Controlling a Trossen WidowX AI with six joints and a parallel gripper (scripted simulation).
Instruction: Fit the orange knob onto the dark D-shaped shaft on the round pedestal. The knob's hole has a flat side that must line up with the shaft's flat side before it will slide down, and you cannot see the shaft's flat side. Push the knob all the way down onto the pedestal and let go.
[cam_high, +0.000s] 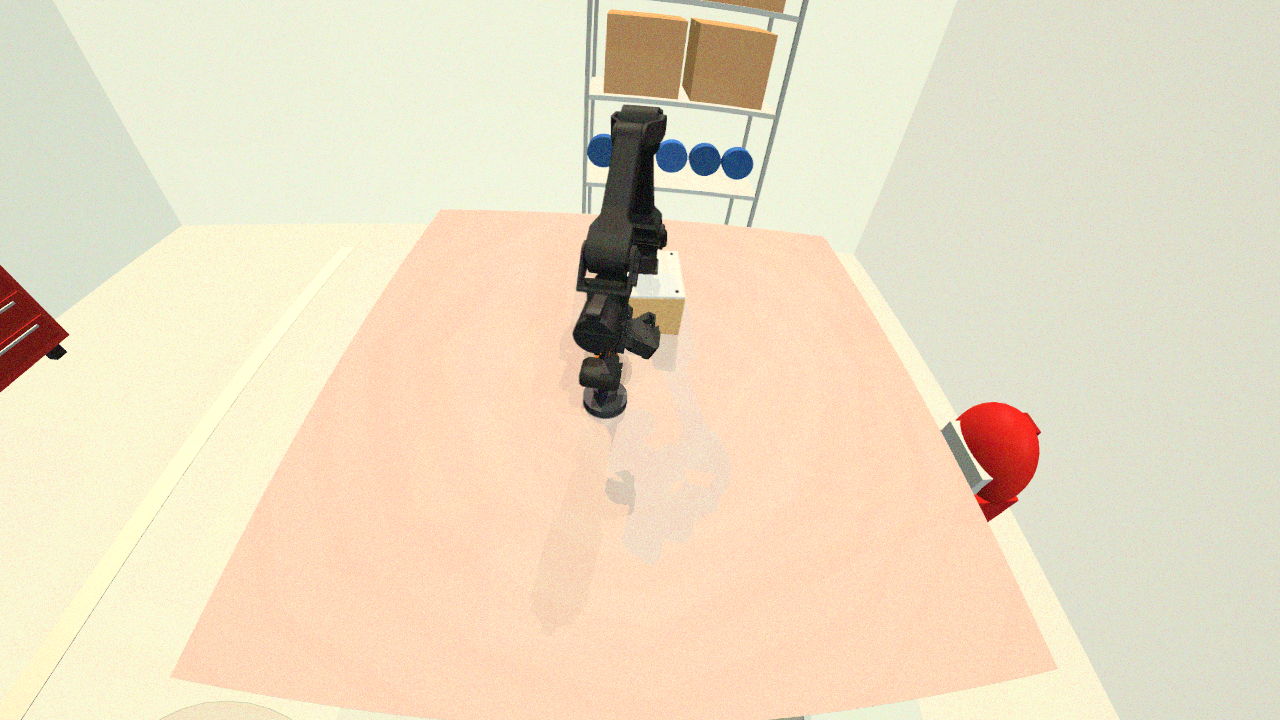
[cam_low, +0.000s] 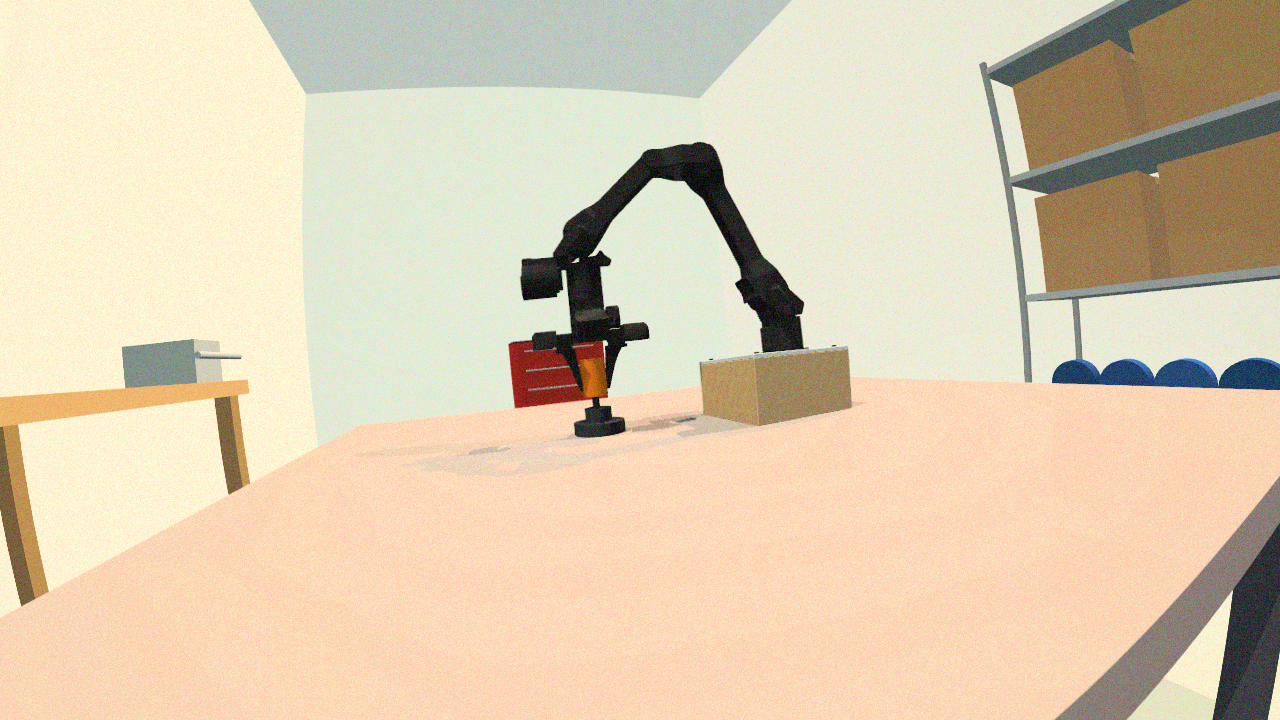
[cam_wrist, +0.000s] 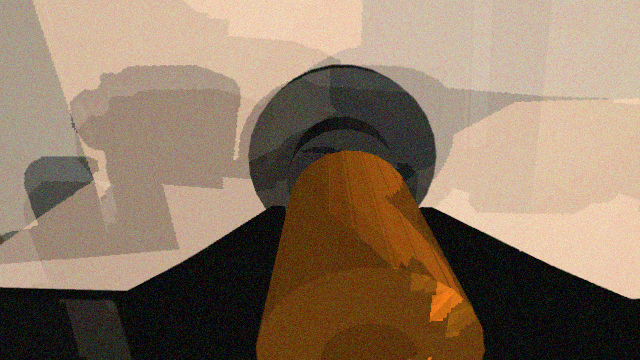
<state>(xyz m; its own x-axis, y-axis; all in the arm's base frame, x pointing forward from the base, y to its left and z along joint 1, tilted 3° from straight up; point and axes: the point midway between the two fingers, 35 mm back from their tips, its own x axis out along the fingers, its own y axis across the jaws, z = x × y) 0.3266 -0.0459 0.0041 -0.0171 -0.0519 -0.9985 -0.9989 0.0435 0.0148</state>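
Now: the orange knob 20 mm above my gripper tip. From my gripper tip the other things lie so: dark round pedestal (40 mm below).
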